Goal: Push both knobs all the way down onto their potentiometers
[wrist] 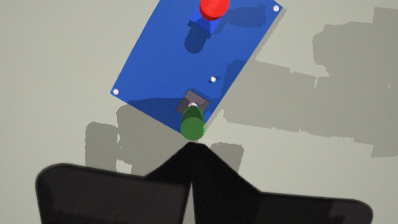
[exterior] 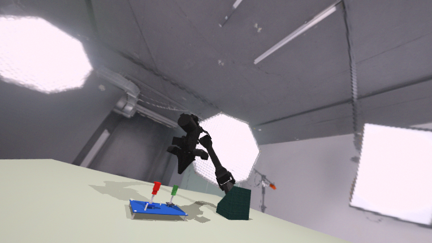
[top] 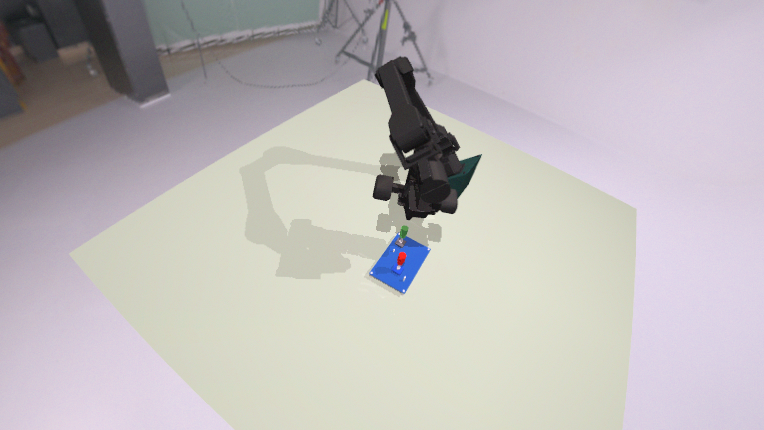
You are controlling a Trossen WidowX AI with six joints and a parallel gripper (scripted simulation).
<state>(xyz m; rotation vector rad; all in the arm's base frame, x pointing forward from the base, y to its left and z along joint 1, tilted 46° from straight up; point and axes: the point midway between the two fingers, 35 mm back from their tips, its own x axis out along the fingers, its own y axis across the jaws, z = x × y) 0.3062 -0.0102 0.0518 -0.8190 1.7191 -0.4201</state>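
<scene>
Now: the green knob 6 cm below my gripper tip.
</scene>
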